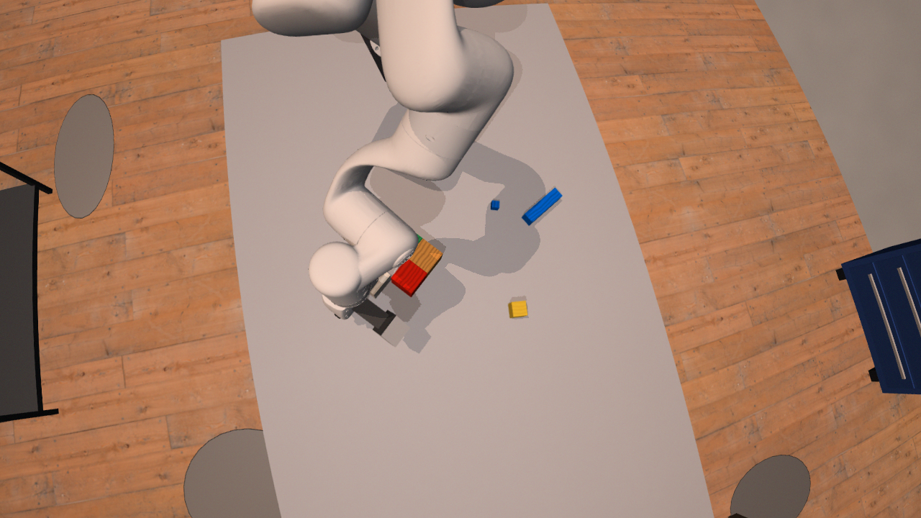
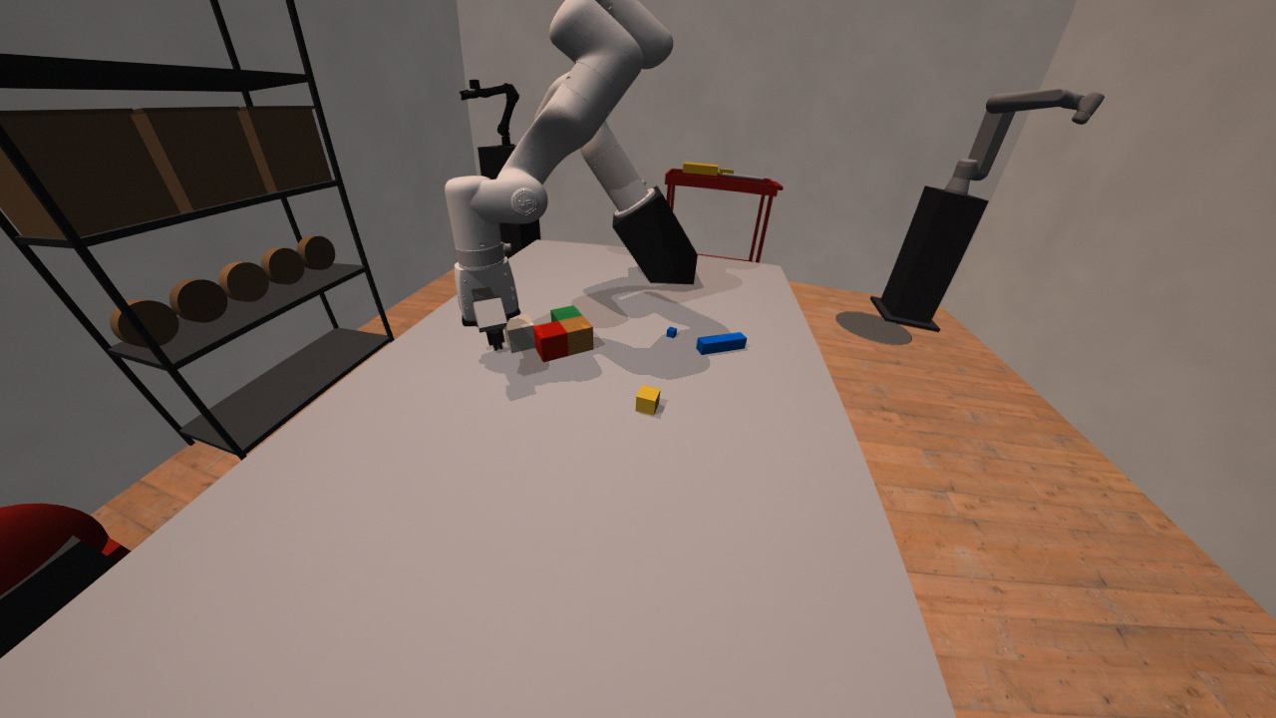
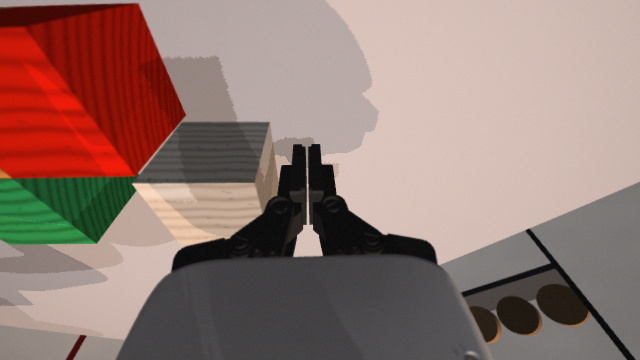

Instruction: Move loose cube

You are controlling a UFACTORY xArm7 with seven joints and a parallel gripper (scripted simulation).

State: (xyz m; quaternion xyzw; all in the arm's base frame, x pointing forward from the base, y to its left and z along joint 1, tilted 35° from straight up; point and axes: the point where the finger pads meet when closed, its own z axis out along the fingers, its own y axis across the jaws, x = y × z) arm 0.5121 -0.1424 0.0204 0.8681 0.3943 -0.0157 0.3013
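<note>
Now: hand 30 mm past the white cube and 30 mm to the right of it. Round my hand: red cube 30 mm behind, 100 mm to the left; then orange cube 60 mm behind, 140 mm to the left; then green cube 100 mm behind, 100 mm to the left.
</note>
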